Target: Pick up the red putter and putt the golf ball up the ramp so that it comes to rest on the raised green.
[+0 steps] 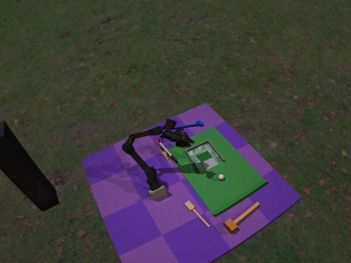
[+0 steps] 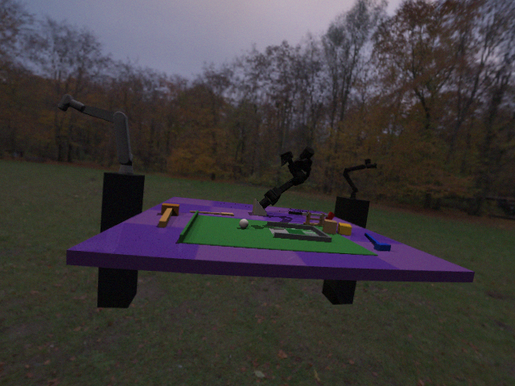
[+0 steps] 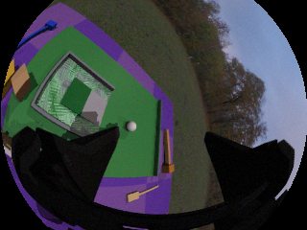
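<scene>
The red putter lies 23 cm to the left of my gripper tip, 22 cm below it and 11 cm behind it. Also, from my gripper tip: white golf ball 25 cm below, 20 cm to the right, 10 cm ahead; green mat 27 cm below, 13 cm ahead, 8 cm to the right; yellow block 36 cm to the left, 25 cm below, 4 cm ahead.
</scene>
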